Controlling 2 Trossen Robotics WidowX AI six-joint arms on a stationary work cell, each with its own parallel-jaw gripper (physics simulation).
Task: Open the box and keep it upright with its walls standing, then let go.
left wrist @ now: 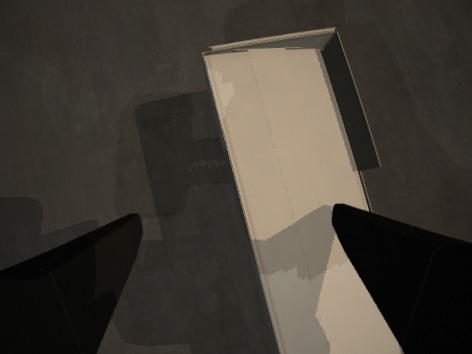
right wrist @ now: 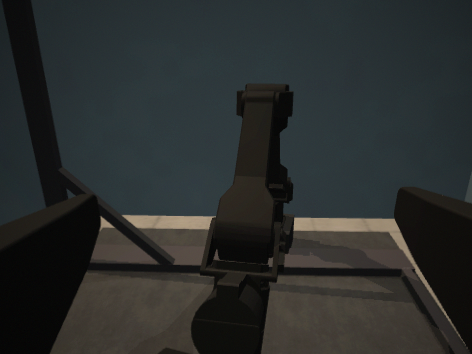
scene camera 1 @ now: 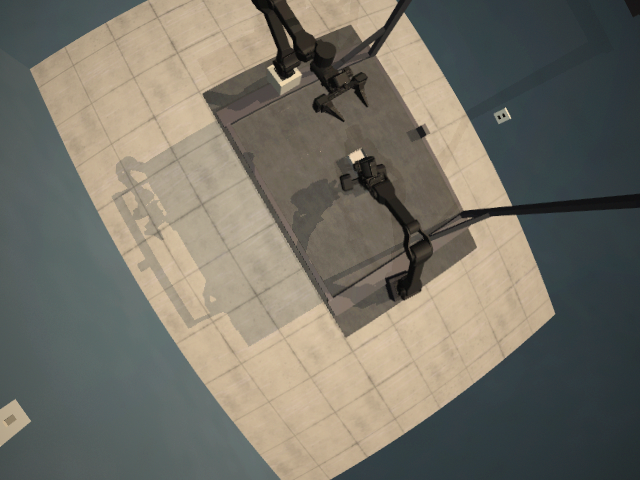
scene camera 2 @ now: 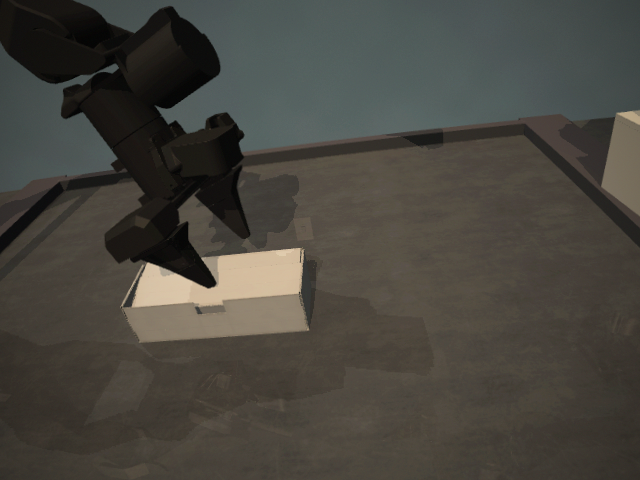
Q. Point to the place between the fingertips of my right gripper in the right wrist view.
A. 249, 205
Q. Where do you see a white block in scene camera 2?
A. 613, 181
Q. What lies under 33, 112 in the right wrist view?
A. A dark frame struts.
